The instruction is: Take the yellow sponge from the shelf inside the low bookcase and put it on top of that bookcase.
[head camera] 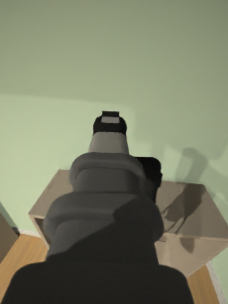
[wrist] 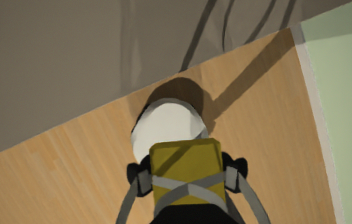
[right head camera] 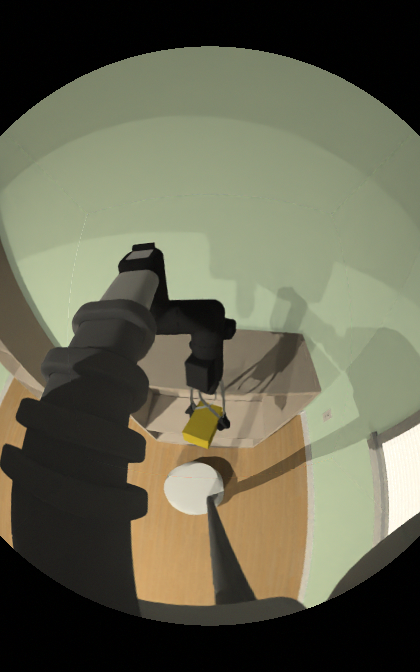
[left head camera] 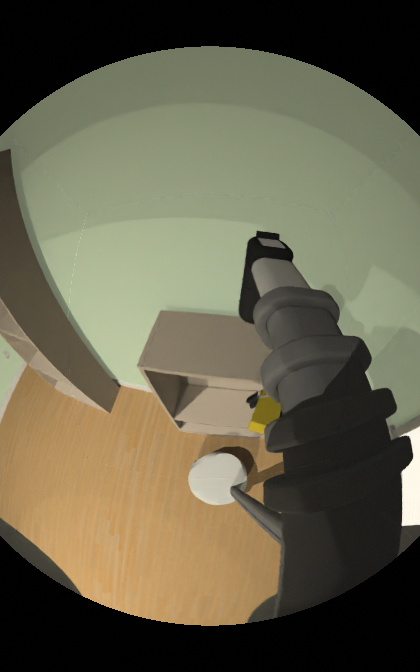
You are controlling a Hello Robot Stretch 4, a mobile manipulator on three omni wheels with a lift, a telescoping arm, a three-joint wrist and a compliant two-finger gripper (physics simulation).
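Where they show: gripper, between the fingertips: (wrist: 186,166); robot's base, origin of its link: (wrist: 168,132).
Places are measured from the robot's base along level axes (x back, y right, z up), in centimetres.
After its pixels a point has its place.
The yellow sponge (left head camera: 265,414) (right head camera: 203,425) (wrist: 187,165) {x -26.8, y 9.3, z 108.0 cm} is held between the two fingertips of my gripper (right head camera: 207,417) (wrist: 186,166) {x -24.5, y 8.7, z 103.6 cm}, one pad on each side of it. My gripper is shut on it. In the wrist view the sponge hangs over the floor, beyond the front edge of the low bookcase's top. The low bookcase (head camera: 197,212) {x -41.5, y 38.5, z 103.2 cm} (left head camera: 200,340) (right head camera: 305,370) (wrist: 60,60) {x -41.1, y 3.1, z 103.2 cm} stands against the green wall. Its open front shows in the left head camera view. My arm hides part of the bookcase and of the sponge there, and the gripper does not show in the head camera view.
A white round object (left head camera: 215,478) (right head camera: 192,487) (wrist: 167,125) {x -8.5, y 2.8, z 18.7 cm} with a dark pole beside it stands on the wooden floor in front of the bookcase. A tall brown shelf unit (left head camera: 45,300) stands at the left. A bright window (right head camera: 405,475) is at the right.
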